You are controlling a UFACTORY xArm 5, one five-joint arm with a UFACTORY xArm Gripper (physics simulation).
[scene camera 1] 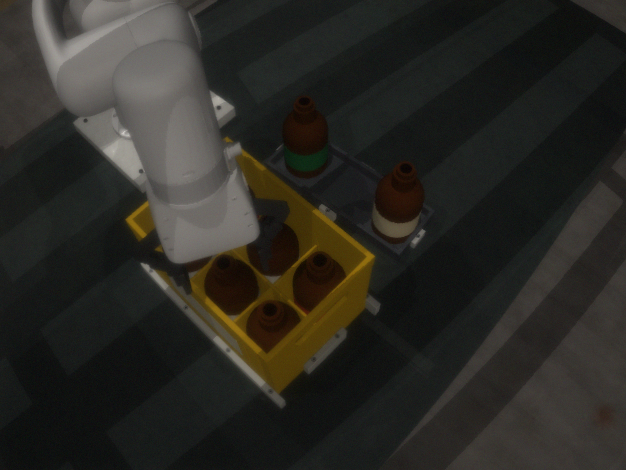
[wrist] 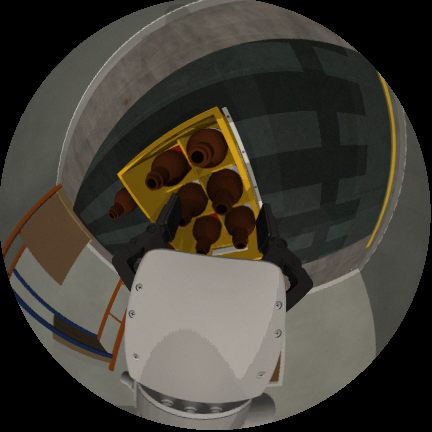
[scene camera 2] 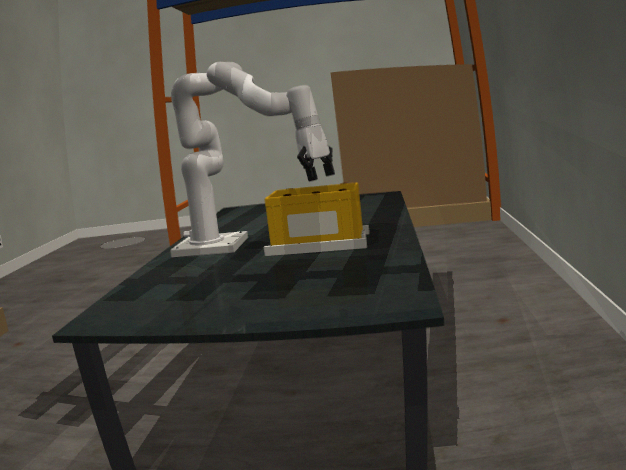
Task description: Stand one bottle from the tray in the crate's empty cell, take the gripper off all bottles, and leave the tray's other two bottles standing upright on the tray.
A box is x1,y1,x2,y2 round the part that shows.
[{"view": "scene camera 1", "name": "my gripper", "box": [133,158,289,294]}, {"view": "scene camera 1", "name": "green-labelled bottle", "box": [282,95,327,178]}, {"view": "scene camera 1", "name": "cream-labelled bottle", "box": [246,300,302,353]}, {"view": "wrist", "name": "my gripper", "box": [111,192,312,417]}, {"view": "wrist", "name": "cream-labelled bottle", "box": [186,127,227,167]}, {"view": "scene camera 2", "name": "my gripper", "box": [296,124,334,181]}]
